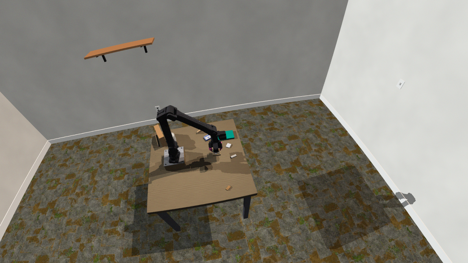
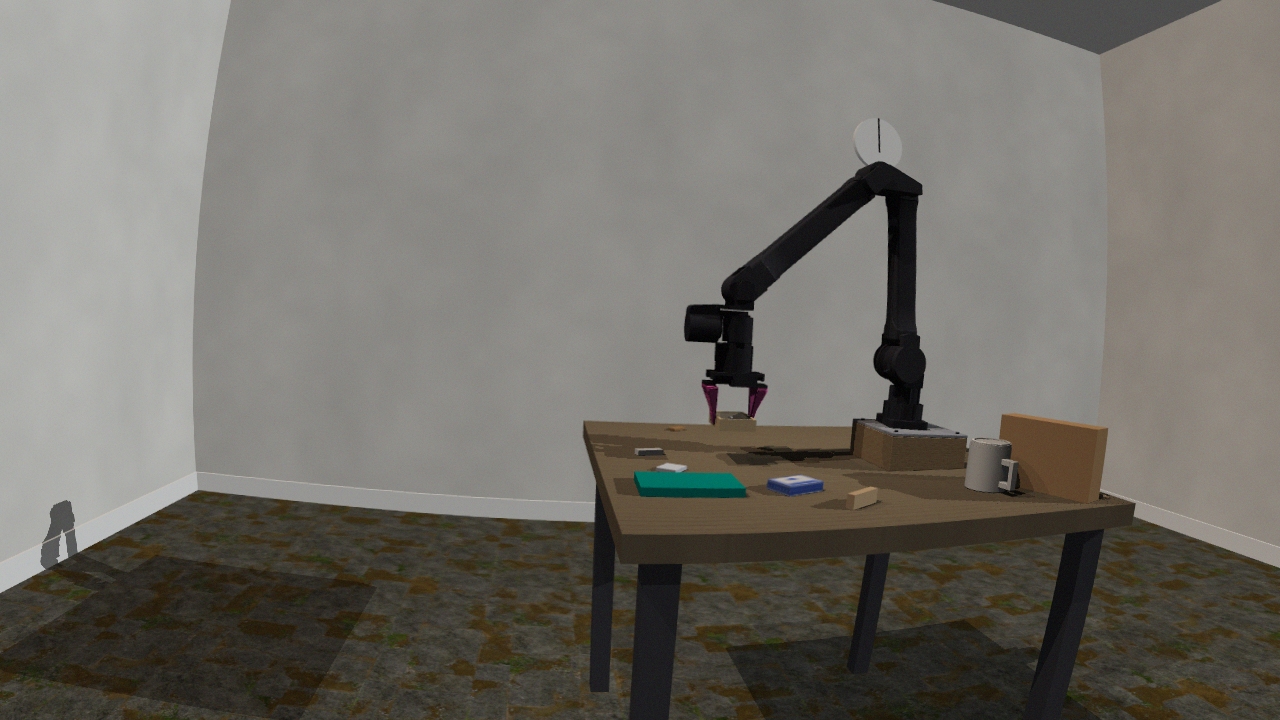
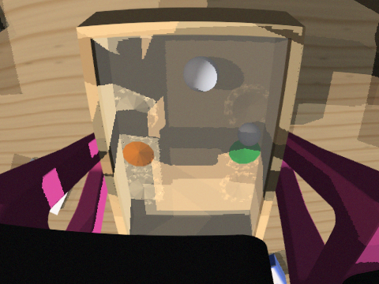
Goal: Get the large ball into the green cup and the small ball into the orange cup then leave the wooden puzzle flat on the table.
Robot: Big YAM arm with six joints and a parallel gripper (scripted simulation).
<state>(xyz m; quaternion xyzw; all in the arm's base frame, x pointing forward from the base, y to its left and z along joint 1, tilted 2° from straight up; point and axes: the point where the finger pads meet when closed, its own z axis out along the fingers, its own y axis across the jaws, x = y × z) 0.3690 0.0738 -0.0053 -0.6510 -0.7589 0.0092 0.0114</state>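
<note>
The wooden puzzle lies 10 mm below my hand. The rest, counted from my hand: white mug 470 mm behind, 190 mm to the left, 30 mm below; then wooden block 190 mm behind, 310 mm to the left, 70 mm below; then teal flat block 80 mm ahead, 240 mm to the left, 70 mm below.
</note>
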